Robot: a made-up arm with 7 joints.
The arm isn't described. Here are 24 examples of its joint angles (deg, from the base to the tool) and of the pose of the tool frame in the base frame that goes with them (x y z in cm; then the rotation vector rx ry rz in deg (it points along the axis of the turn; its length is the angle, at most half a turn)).
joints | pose
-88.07 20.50 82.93 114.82 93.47 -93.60 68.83 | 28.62 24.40 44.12 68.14 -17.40 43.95
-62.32 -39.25 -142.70 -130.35 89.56 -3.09 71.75 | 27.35 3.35 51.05 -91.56 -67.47 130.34
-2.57 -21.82 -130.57 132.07 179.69 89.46 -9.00 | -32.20 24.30 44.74 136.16 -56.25 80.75
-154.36 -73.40 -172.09 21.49 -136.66 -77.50 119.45 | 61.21 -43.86 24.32 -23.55 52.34 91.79
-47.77 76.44 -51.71 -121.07 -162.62 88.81 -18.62 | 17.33 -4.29 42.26 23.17 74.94 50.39
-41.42 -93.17 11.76 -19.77 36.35 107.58 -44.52 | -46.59 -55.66 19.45 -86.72 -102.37 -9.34
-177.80 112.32 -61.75 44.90 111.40 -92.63 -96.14 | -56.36 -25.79 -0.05 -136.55 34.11 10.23
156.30 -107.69 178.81 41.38 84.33 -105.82 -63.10 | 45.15 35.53 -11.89 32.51 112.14 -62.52
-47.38 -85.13 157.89 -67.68 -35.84 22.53 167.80 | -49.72 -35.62 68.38 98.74 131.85 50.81
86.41 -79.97 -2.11 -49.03 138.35 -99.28 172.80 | 2.15 71.62 20.63 87.09 -97.93 -11.73
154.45 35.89 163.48 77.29 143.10 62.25 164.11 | -5.84 0.25 95.22 -120.26 -99.78 -17.35
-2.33 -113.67 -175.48 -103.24 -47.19 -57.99 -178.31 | -37.55 4.84 49.67 133.44 57.60 -55.11
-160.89 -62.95 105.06 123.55 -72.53 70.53 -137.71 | 23.36 26.10 35.72 109.77 59.53 20.09
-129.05 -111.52 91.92 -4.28 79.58 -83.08 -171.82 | 44.62 -60.76 8.89 -82.89 -131.11 -24.33
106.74 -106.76 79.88 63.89 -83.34 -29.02 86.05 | -23.75 69.10 5.21 -47.25 66.66 -127.15
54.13 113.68 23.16 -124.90 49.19 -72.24 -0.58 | 25.41 -5.65 37.09 67.63 -62.13 63.46
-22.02 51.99 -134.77 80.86 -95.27 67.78 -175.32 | 9.25 21.89 82.12 -94.81 -136.53 -54.22
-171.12 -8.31 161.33 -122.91 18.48 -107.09 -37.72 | -14.31 1.09 41.44 -39.96 -48.91 141.10
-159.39 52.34 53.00 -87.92 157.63 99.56 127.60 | -14.68 -15.01 61.06 65.74 -42.38 -98.27
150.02 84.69 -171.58 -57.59 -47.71 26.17 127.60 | -68.11 -27.79 -4.59 -41.40 51.09 -66.01
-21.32 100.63 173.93 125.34 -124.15 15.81 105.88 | 24.27 1.53 59.76 -56.14 152.25 27.32
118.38 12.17 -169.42 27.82 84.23 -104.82 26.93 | -10.36 5.29 93.60 100.49 -36.87 127.09
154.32 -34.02 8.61 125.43 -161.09 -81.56 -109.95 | -13.72 4.71 43.41 17.28 -0.06 89.37
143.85 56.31 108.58 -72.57 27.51 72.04 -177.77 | -26.04 -57.97 57.89 -113.87 92.16 3.13
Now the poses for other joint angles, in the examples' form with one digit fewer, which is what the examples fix.
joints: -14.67 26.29 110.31 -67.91 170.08 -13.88 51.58
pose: 29.1 47.6 74.1 108.9 55.9 -61.5
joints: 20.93 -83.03 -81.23 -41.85 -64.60 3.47 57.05
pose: -83.5 -2.6 29.4 60.6 78.4 87.1
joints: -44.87 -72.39 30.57 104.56 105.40 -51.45 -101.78
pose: -1.4 -19.7 70.2 124.1 69.0 -39.7
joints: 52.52 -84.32 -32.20 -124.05 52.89 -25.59 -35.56
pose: -23.2 2.0 -6.7 -38.9 43.0 155.9
